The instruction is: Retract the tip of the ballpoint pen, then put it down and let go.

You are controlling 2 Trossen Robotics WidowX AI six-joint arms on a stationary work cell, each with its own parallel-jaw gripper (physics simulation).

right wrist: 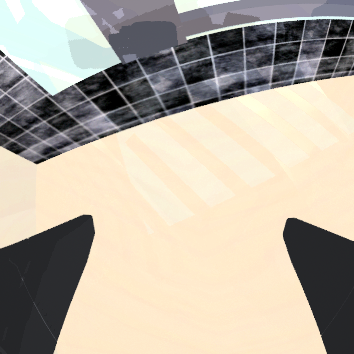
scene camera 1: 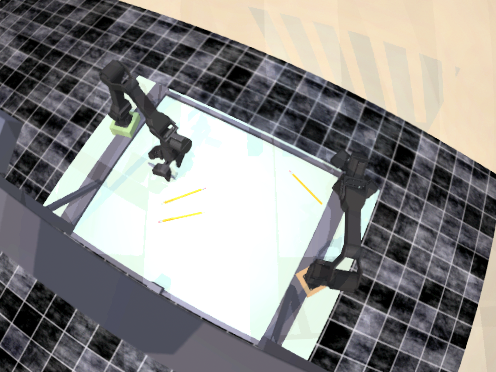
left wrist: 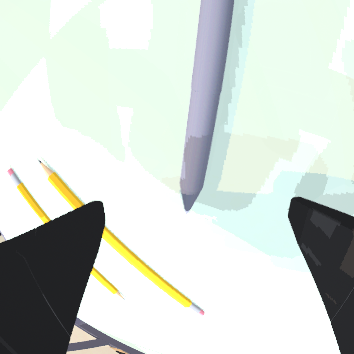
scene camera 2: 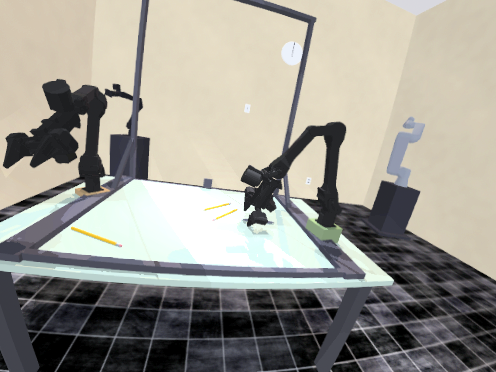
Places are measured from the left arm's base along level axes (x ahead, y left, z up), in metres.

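Pixels of known places: left gripper, fingertip midpoint: [scene camera 1: 173,174] [left wrist: 200,210] [scene camera 2: 246,218]; right gripper, fingertip midpoint: [right wrist: 192,228] [scene camera 2: 17,167]; left arm's base, link origin: [scene camera 1: 123,120] [scene camera 2: 325,223]; right arm's base, link origin: [scene camera 1: 313,279] [scene camera 2: 92,189].
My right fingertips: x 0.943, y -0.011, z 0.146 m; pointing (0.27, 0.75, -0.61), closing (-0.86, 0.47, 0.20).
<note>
Ahead of a thing's pixels: the offset from my right fingertips to its middle.
The ballpoint pen @[0.718 m back, 0.140 m right, 0.205 m down] [left wrist: 207,90] is grey-lilac and lies on the table in the left wrist view. It runs down from the top edge, its conical end pointing toward the space between the fingers; its other end is outside that view. A fine point past the cone cannot be made out. My left gripper [left wrist: 200,210] [scene camera 1: 171,167] [scene camera 2: 257,219] is open, low over the table, with a finger on each side of the pen's conical end, apart from it. My right gripper [right wrist: 192,228] [scene camera 2: 20,162] [scene camera 1: 355,185] is open and empty, raised at the right in scene camera 1.
Two yellow pencils @[0.598 m back, 0.214 m right, 0.207 m down] [scene camera 1: 184,195] @[0.576 m back, 0.296 m right, 0.207 m down] [scene camera 1: 180,217] lie near the left gripper; they also show in the left wrist view [left wrist: 150,272] [left wrist: 32,204]. A third pencil @[0.144 m back, 0.045 m right, 0.207 m down] [scene camera 1: 306,187] [scene camera 2: 95,236] lies nearer the right arm. A dark frame rail [scene camera 2: 200,267] borders the table.
</note>
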